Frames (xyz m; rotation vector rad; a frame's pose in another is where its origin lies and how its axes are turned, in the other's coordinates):
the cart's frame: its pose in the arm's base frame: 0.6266 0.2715 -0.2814 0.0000 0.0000 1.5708
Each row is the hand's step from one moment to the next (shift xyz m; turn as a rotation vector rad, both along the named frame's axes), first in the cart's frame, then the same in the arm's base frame.
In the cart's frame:
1: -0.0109 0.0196 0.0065 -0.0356 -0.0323 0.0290
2: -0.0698 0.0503 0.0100 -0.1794 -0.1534 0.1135
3: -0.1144 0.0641 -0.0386 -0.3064 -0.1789 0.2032
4: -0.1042 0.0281 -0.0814 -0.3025 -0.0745 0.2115
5: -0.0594 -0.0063 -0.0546 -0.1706 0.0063 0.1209
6: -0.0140 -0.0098 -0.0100 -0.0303 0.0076 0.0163
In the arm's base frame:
1: -0.0196 -0.0109 0.0065 0.0323 -0.0356 0.0290
2: -0.0503 -0.0698 0.0100 0.1534 -0.1794 0.1135
3: -0.0641 -0.1144 -0.0386 0.1789 -0.3064 0.2032
4: -0.0281 -0.1042 -0.0814 0.0745 -0.3025 0.2115
5: 0.0063 -0.0594 -0.0546 -0.0063 -0.1706 0.1209
6: 0.0098 -0.0140 -0.0100 -0.0076 -0.0303 0.0163

